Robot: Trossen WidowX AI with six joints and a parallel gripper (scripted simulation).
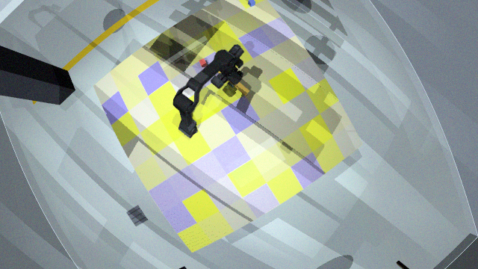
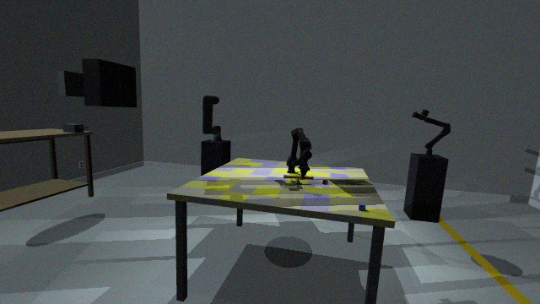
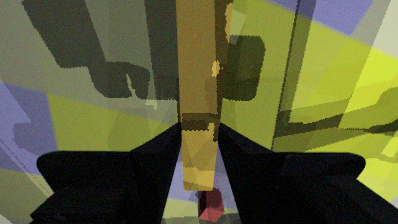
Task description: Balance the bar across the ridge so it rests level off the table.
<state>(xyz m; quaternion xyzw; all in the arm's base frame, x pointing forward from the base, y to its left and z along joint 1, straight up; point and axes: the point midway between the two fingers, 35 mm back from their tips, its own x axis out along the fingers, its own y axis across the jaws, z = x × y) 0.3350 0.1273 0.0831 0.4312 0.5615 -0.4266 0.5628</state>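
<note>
My gripper tip is now 1 cm short of the long orange-brown bar and 3 cm to the left of it. Round my gripper tip: small blue cube: 40 cm ahead, 37 cm to the left, 3 cm below; then small red cube: 7 cm behind, 17 cm to the left, 3 cm below.
</note>
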